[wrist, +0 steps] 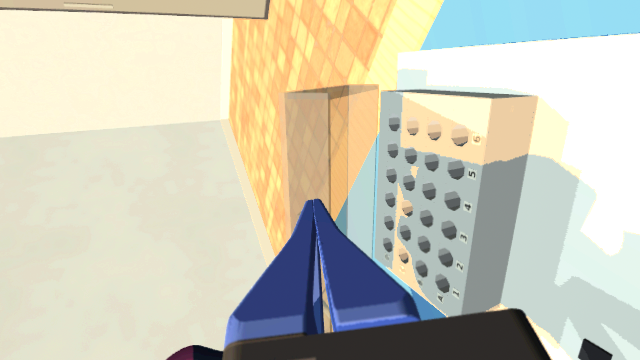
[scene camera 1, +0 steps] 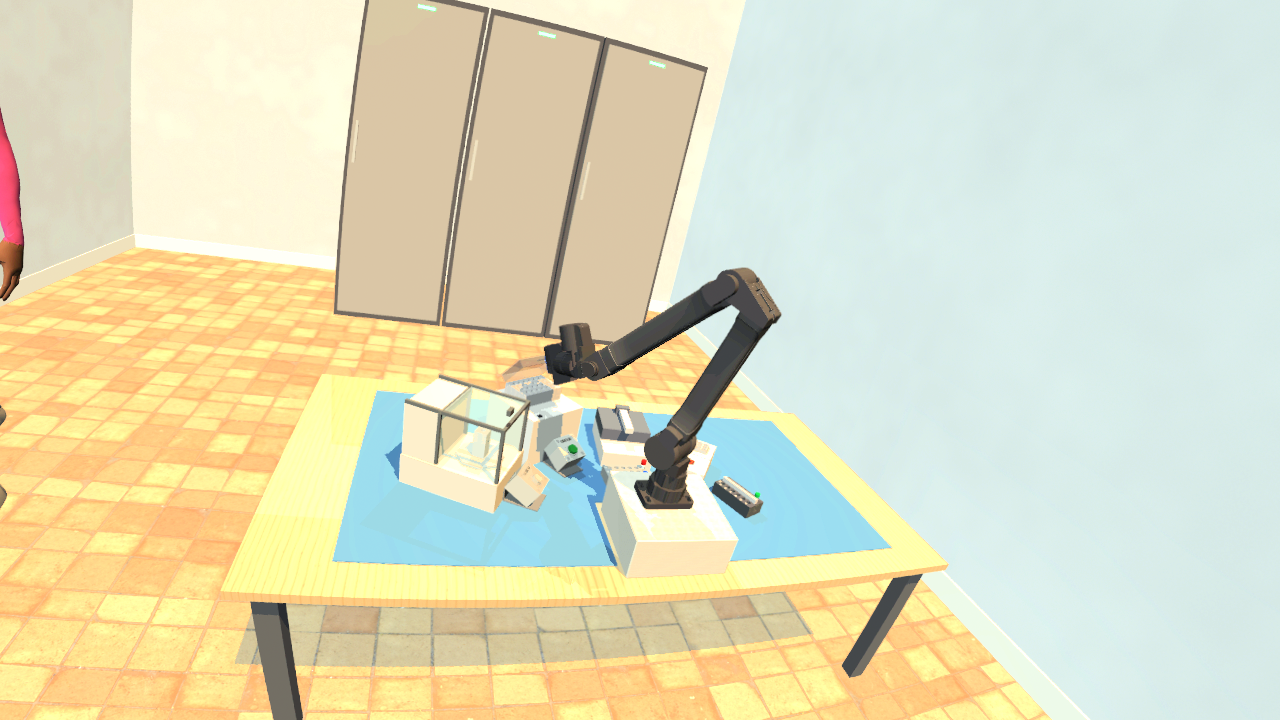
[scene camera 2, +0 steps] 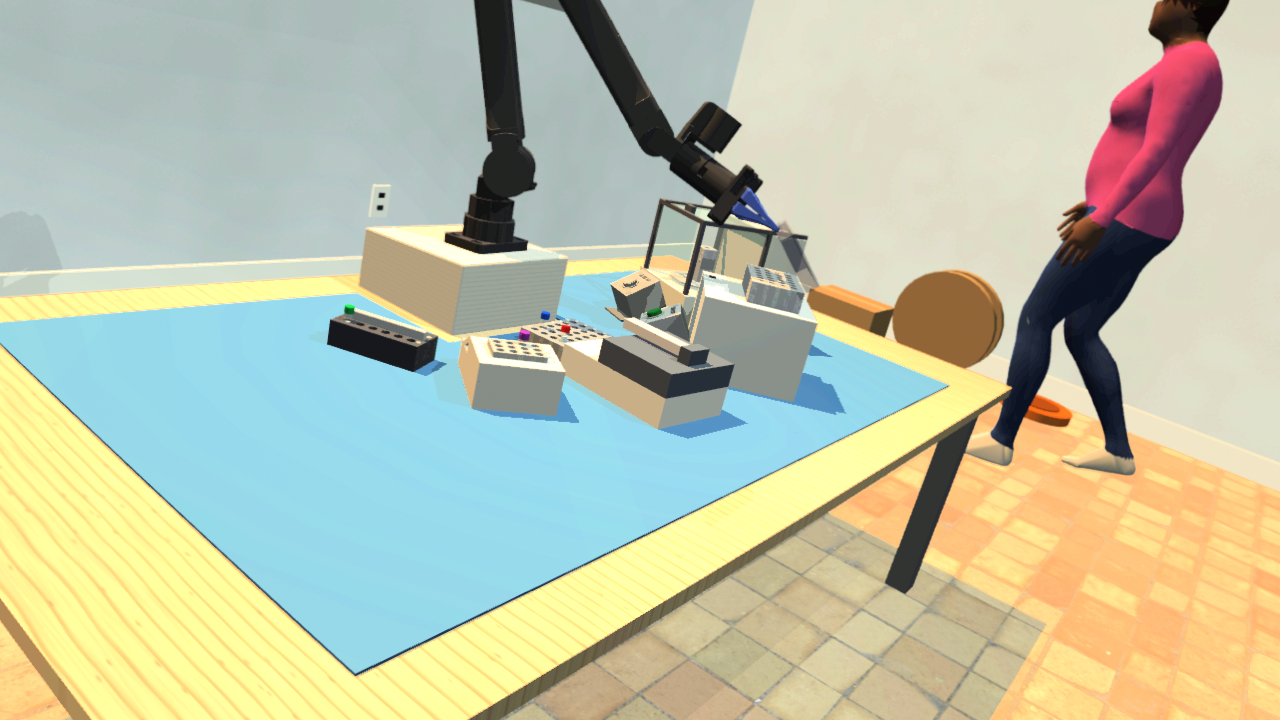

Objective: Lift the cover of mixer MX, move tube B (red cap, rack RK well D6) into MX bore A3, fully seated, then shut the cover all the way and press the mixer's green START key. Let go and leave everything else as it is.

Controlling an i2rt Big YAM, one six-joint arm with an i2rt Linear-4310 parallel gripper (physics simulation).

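Mixer MX is a white box bearing a grey block of bores, and its visible bores look empty. Its clear cover stands raised, tilted back beyond the block. My gripper is shut and empty. Its blue tips overlap the cover in the wrist view; touching cannot be told. They are hidden in scene camera 1. The red cap of tube B shows in rack RK. A green key is on a sloped grey console beside the mixer.
A glass-walled instrument stands beside the mixer. A small sloped box, a grey-lidded box, a white block with wells and a black rack with a green cap stand on the blue mat. A person stands behind the table.
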